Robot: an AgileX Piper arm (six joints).
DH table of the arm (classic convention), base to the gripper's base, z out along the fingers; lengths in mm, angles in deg. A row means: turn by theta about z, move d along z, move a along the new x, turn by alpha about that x. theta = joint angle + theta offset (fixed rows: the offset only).
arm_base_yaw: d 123, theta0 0, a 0, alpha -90
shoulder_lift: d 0, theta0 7.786, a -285, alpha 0
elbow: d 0, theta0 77.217, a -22, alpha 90
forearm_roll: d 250.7, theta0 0, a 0, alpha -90
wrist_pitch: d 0, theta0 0, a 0, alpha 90
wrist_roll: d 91, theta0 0, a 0, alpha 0
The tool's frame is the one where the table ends.
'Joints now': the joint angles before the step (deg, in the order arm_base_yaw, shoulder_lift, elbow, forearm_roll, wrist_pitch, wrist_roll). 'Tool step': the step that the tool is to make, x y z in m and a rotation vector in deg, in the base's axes. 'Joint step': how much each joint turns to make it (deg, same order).
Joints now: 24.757 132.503 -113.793 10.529 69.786 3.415
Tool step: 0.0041 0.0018 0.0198 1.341 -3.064 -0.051
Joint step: 0.004 -0.821 -2.831 -0.097 0.291 0.130
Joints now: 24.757 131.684 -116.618 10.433 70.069 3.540
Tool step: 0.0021 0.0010 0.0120 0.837 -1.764 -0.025
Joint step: 0.000 -0.417 -1.826 -0.002 0.282 0.079
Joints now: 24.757 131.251 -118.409 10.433 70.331 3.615
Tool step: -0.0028 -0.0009 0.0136 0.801 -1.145 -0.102
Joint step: 0.002 -1.599 -0.024 0.217 0.230 0.124
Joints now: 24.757 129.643 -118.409 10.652 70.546 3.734
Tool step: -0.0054 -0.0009 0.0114 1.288 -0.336 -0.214
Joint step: -0.004 -1.948 1.091 1.008 -0.009 0.111
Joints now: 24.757 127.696 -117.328 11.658 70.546 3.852
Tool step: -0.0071 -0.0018 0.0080 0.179 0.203 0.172
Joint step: 0.115 -1.969 1.719 0.243 0.368 -0.005
